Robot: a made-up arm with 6 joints. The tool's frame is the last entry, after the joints. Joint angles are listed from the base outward.
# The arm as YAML. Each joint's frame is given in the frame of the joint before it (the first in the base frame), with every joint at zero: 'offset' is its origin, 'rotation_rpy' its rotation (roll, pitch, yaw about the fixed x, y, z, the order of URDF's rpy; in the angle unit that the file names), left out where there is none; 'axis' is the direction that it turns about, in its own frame. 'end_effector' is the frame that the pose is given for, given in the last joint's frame.
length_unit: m
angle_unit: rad
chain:
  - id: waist
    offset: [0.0, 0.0, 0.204]
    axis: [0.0, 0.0, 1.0]
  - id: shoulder
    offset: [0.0, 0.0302, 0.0]
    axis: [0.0, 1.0, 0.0]
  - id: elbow
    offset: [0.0, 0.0, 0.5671]
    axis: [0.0, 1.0, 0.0]
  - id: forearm
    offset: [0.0, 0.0, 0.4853]
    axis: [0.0, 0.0, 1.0]
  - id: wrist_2
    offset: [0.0, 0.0, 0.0]
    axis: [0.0, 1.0, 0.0]
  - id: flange
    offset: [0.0, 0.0, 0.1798]
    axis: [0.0, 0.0, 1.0]
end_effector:
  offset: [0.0, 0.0, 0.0]
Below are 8 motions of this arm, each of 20 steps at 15 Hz.
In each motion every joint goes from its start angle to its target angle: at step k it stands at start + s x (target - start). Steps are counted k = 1, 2, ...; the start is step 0. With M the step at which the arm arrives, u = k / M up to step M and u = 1 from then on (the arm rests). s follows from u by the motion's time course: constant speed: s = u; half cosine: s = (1 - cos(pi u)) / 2; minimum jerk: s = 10 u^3 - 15 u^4 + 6 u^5.
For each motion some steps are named. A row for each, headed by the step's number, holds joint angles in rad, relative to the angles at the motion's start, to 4 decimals.
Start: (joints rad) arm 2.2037 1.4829 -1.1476 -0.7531 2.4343 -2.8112
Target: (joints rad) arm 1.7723 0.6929 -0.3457 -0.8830 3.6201 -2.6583
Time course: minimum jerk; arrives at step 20
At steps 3, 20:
3: -0.0115 -0.0210 0.0213 -0.0035 0.0316 0.0041
20: -0.4314 -0.7900 0.8019 -0.1299 1.1858 0.1529

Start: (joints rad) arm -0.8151 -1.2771 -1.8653 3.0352 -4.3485 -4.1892
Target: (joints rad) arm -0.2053 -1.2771 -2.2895 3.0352 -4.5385 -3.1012
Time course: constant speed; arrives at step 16
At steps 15, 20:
15: 0.5717 0.0000 -0.3977 0.0000 -0.1781 1.0200
20: 0.6098 0.0000 -0.4242 0.0000 -0.1900 1.0880

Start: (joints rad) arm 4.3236 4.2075 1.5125 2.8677 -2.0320 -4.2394
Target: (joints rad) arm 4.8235 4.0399 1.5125 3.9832 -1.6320 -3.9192
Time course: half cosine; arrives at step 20
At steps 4, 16, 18, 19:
4: 0.0477 -0.0160 0.0000 0.1065 0.0382 0.0306
16: 0.4522 -0.1516 0.0000 1.0090 0.3618 0.2896
18: 0.4877 -0.1635 0.0000 1.0882 0.3902 0.3124
19: 0.4968 -0.1666 0.0000 1.1086 0.3975 0.3182

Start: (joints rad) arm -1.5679 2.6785 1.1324 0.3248 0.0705 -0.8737
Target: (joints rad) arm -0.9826 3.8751 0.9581 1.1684 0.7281 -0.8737
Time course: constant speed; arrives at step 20
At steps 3, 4, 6, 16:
3: 0.0878 0.1795 -0.0261 0.1265 0.0986 0.0000
4: 0.1171 0.2393 -0.0349 0.1687 0.1315 0.0000
6: 0.1756 0.3590 -0.0523 0.2531 0.1973 0.0000
16: 0.4682 0.9573 -0.1394 0.6749 0.5261 0.0000

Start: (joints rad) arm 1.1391 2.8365 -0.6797 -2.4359 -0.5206 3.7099
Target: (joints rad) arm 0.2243 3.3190 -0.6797 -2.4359 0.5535 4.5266
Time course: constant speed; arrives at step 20
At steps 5, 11, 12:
5: -0.2287 0.1206 0.0000 0.0000 0.2685 0.2042
11: -0.5031 0.2654 0.0000 0.0000 0.5908 0.4492
12: -0.5489 0.2895 0.0000 0.0000 0.6445 0.4900

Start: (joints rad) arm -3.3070 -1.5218 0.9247 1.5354 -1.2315 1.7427
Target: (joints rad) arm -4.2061 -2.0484 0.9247 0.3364 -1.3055 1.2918
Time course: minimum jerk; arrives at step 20
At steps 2, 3, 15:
2: -0.0077 -0.0045 0.0000 -0.0103 -0.0006 -0.0039
3: -0.0239 -0.0140 0.0000 -0.0319 -0.0020 -0.0120
15: -0.8060 -0.4721 0.0000 -1.0749 -0.0663 -0.4042

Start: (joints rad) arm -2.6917 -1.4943 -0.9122 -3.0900 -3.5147 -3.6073
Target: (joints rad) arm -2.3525 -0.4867 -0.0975 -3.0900 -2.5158 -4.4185
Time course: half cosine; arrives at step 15
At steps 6, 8, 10, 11, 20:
6: 0.1172 0.3481 0.2815 0.0000 0.3451 -0.2803
8: 0.1873 0.5565 0.4499 0.0000 0.5517 -0.4480
10: 0.2544 0.7557 0.6110 0.0000 0.7492 -0.6084
11: 0.2831 0.8409 0.6799 0.0000 0.8336 -0.6770
20: 0.3392 1.0076 0.8147 0.0000 0.9989 -0.8112

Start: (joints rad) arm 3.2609 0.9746 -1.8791 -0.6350 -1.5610 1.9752
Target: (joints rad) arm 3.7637 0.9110 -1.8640 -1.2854 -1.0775 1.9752
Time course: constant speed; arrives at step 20
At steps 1, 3, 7, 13, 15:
1: 0.0251 -0.0032 0.0008 -0.0325 0.0242 0.0000
3: 0.0754 -0.0095 0.0023 -0.0976 0.0725 0.0000
7: 0.1760 -0.0223 0.0053 -0.2276 0.1692 0.0000
13: 0.3268 -0.0413 0.0098 -0.4228 0.3143 0.0000
15: 0.3771 -0.0477 0.0113 -0.4878 0.3626 0.0000

